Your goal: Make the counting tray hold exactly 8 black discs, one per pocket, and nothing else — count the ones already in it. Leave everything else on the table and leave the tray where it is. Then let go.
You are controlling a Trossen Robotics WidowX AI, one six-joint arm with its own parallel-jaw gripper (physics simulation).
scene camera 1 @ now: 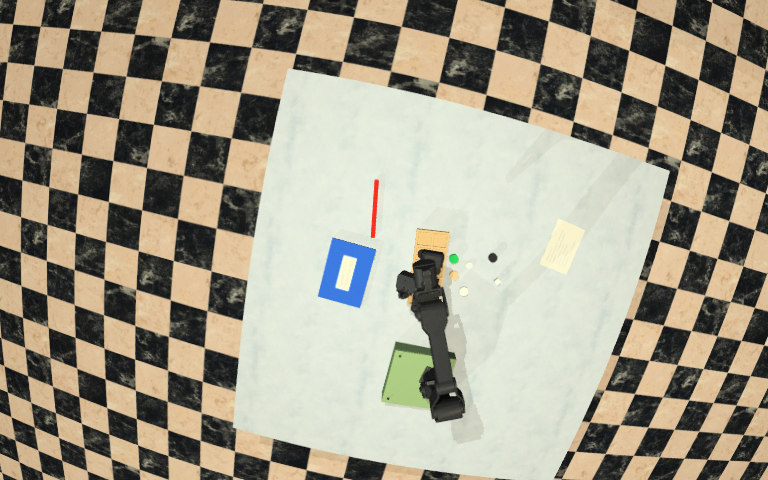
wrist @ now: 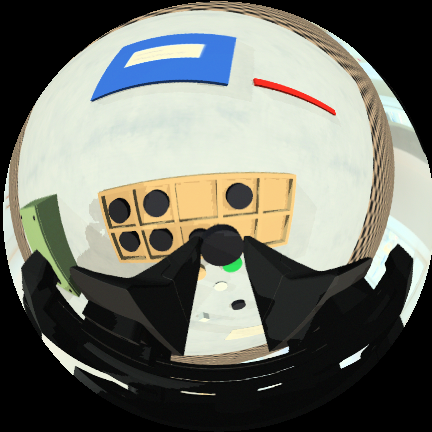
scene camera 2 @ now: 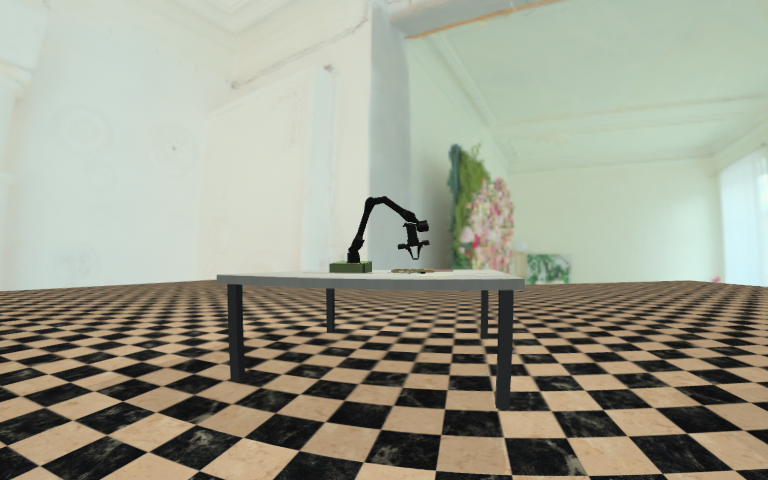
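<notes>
The tan counting tray [scene camera 1: 433, 237] [wrist: 196, 200] has two rows of five pockets. In the wrist view, the far row holds black discs in its first, second and fourth pockets from the left; its third and fifth are empty. The near row shows discs in the first two, one partly hidden in the third, and an empty fifth; its fourth is mostly hidden. My gripper [scene camera 2: 416, 258] [wrist: 221, 241] is shut on a black disc [wrist: 220, 245], above the tray's near row; the arm hides it in scene camera 1. Another black disc [scene camera 1: 492, 257] [wrist: 238, 304] lies on the table.
Beside the tray lie a green disc [scene camera 1: 453, 258] [wrist: 232, 264], a tan disc [scene camera 1: 454, 275] [wrist: 201, 273], cream discs [scene camera 1: 468, 265] [scene camera 1: 463, 291] and a small pale piece [scene camera 1: 497, 281]. A blue board [scene camera 1: 330, 271], red stick [scene camera 1: 374, 209] and paper card [scene camera 1: 562, 246] lie farther off.
</notes>
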